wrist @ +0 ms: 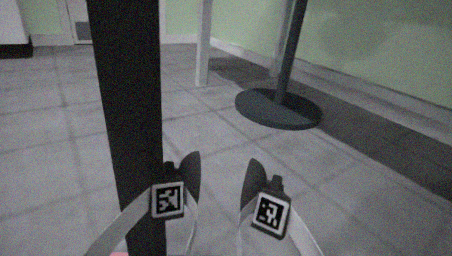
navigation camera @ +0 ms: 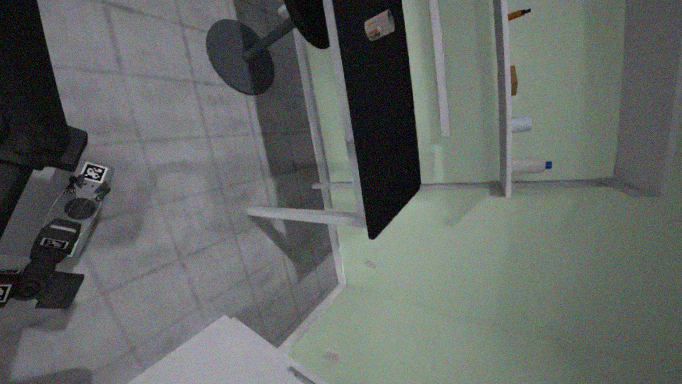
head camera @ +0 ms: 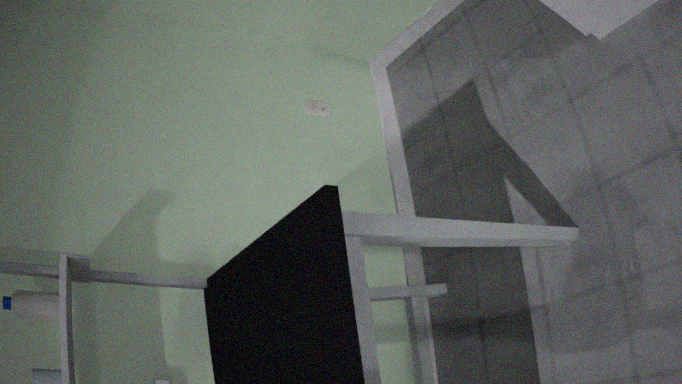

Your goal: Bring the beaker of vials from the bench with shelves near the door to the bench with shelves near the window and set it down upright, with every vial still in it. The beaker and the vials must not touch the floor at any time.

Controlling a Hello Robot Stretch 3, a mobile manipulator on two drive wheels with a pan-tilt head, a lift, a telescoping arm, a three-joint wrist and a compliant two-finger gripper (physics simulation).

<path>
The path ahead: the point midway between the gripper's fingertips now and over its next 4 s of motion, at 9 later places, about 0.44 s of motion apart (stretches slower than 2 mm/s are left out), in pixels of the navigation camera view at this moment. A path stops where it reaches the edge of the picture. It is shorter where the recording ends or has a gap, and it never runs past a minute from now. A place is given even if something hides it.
My gripper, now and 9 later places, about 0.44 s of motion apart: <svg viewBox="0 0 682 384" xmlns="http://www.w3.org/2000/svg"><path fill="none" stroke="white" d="M95 178L89 176L75 175L60 176L45 180L32 188L22 197L17 209L17 220L22 231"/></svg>
</path>
